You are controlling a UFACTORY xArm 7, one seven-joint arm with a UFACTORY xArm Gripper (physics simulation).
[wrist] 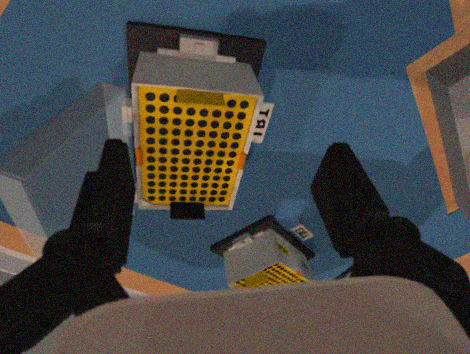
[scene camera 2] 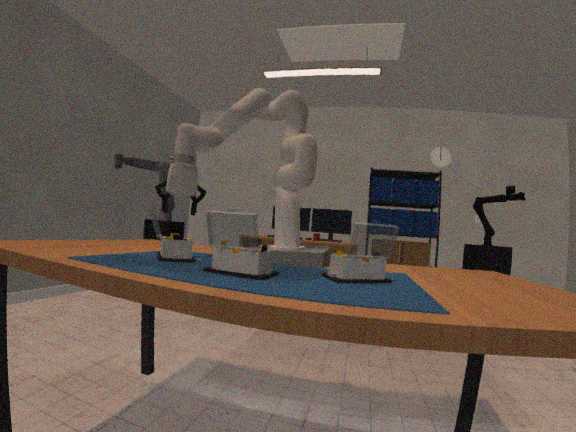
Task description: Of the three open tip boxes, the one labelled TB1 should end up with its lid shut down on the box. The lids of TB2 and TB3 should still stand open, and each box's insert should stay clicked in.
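Where they show: gripper, fingertip midpoint: [wrist: 230,165] [scene camera 2: 178,214]; arm's base at its link origin: [scene camera 2: 287,248].
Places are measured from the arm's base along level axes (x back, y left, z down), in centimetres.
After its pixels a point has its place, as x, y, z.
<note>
The TB1 box [wrist: 187,145] [scene camera 2: 176,248] @[-35.4, -24.5, 0.7] has its label at its right side in the wrist view, with a yellow insert [wrist: 192,150] @[-30.0, -28.5, -1.4] lying inside the rim. Its see-through lid [wrist: 55,135] @[-30.3, -37.2, -7.4] [scene camera 2: 156,222] @[-39.3, -29.3, -6.2] stands open, to the left in the wrist view. My gripper [wrist: 230,165] @[-25.1, -31.4, -9.3] [scene camera 2: 179,211] @[-25.1, -31.4, -9.3] is wide open and empty, above TB1; its left finger overlaps the lid's side of the box in the wrist view. Two more boxes, a middle one [scene camera 2: 240,261] @[-44.3, -1.0, 0.9] and a right one [scene camera 2: 357,268] @[-35.1, 25.6, 0.9], have upright lids [scene camera 2: 232,227] @[-47.8, -2.2, -6.8] [scene camera 2: 382,241] @[-36.1, 31.0, -6.2]. Their labels are unreadable there.
Another box [wrist: 262,255] @[-37.5, -8.1, 0.2] shows lower in the wrist view, partly hidden by the gripper body; its label is too blurred to tell. The boxes stand on a blue mat [scene camera 2: 300,290] @[-51.4, 14.5, 4.3] [wrist: 350,60] @[-16.3, -22.2, 4.3] on a wooden table [scene camera 2: 475,300] @[-45.5, 50.9, 4.6]. The arm's base [scene camera 2: 300,256] @[-11.2, 7.2, 1.4] stands behind the mat.
</note>
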